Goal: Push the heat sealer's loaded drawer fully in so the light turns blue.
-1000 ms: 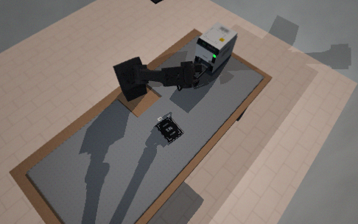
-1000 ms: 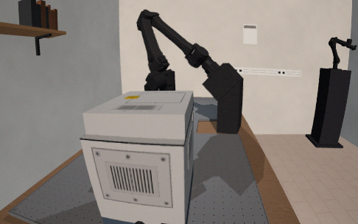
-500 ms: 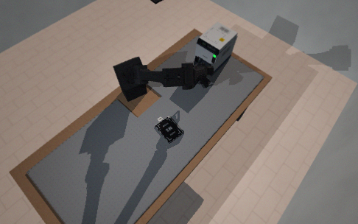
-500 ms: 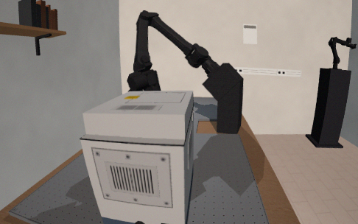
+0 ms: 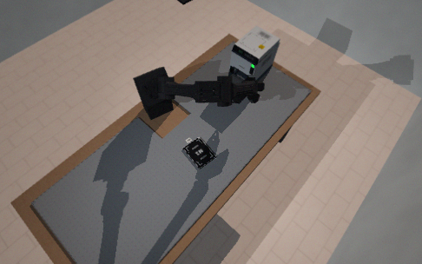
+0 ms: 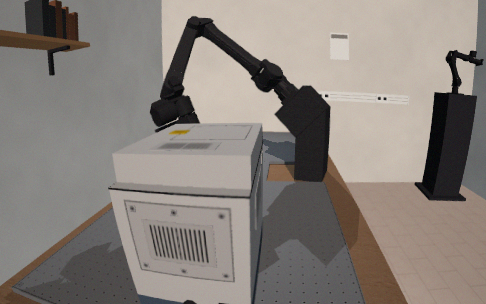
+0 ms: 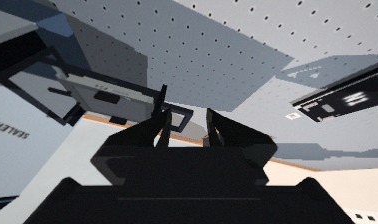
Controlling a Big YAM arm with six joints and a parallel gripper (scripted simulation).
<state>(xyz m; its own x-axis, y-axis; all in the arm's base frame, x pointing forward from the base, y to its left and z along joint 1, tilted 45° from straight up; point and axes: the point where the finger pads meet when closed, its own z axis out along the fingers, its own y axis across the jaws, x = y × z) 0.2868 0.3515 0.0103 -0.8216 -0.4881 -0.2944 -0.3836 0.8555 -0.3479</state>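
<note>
Now: hand 110 mm past the black sealer drawer, 90 mm to the right of it and 60 mm above it.
</note>
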